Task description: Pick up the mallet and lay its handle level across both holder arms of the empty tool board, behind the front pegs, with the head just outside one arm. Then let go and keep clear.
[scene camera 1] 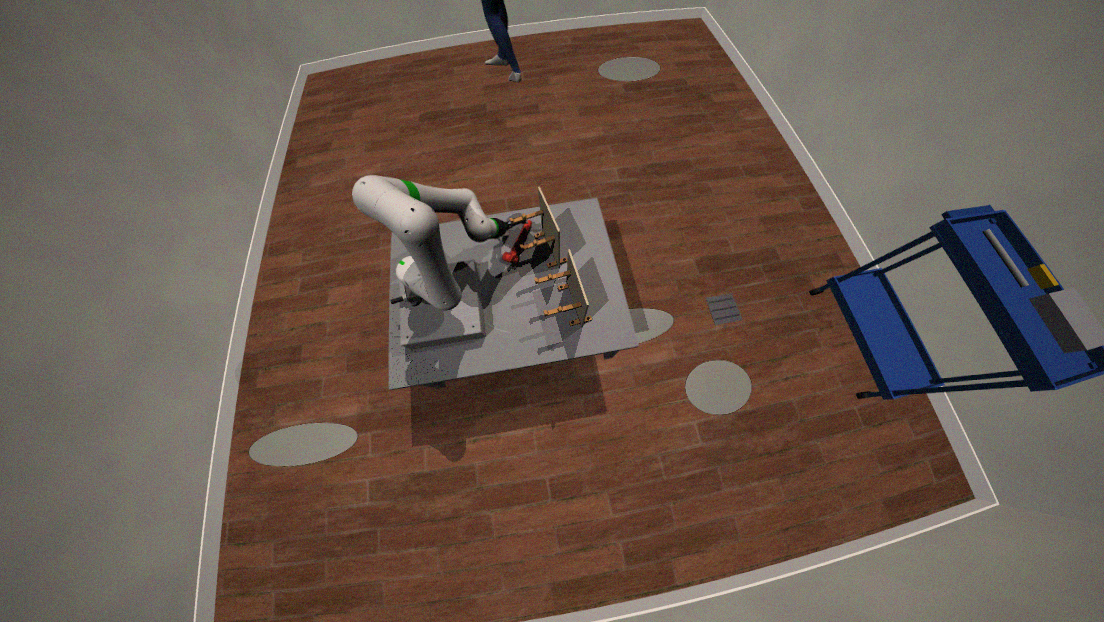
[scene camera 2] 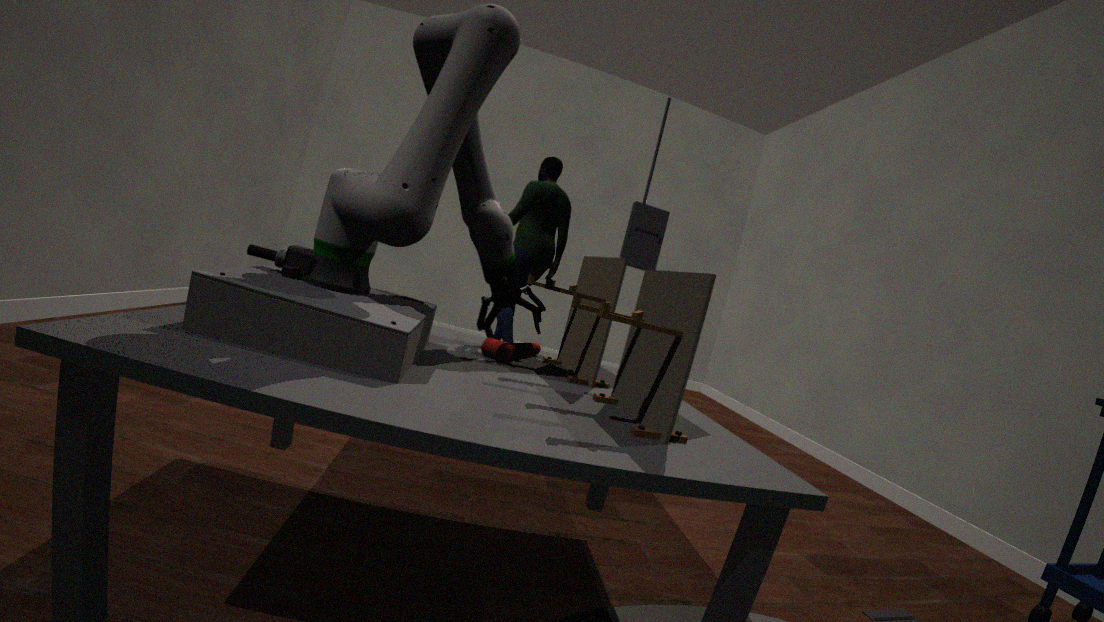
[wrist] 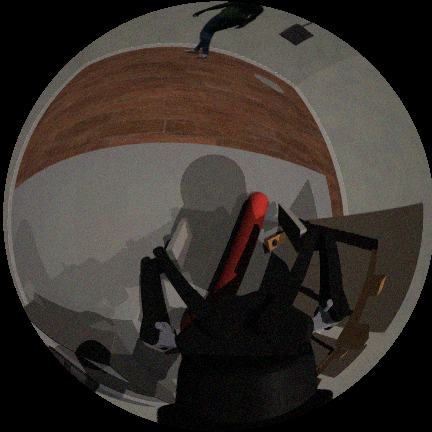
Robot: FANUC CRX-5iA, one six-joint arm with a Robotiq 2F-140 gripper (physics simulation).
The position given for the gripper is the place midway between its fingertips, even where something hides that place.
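Observation:
The gripper (scene camera 2: 516, 337) shares the scene with a tool board (scene camera 2: 666, 325) and another tool board (scene camera 2: 585, 336), while the wrist view also shows the gripper (wrist: 233, 219).

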